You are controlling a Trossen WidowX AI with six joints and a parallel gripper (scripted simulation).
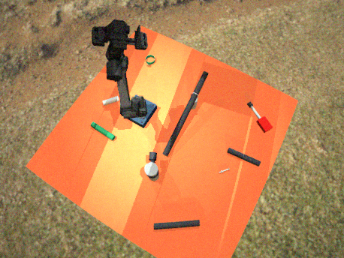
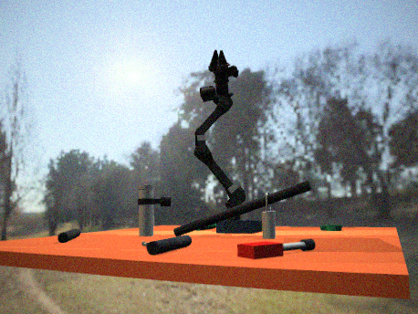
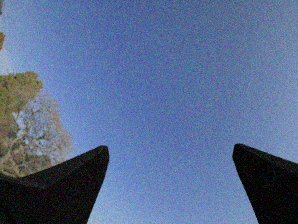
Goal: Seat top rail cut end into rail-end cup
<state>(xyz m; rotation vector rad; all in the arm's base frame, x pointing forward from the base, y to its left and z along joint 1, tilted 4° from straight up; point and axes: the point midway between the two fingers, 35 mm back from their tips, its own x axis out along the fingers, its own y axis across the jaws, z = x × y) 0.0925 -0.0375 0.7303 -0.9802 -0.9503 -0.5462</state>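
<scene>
The dark rail-end cup lies 120 mm ahead of my gripper tip, 220 mm to the right of it and 680 mm below it. The rest, counted from my gripper tip: green cylinder (250 mm behind, 130 mm to the right, 800 mm below); then white cylinder (290 mm behind, 80 mm to the left, 800 mm below); then small pin (530 mm ahead, 120 mm to the right, 810 mm below).
</scene>
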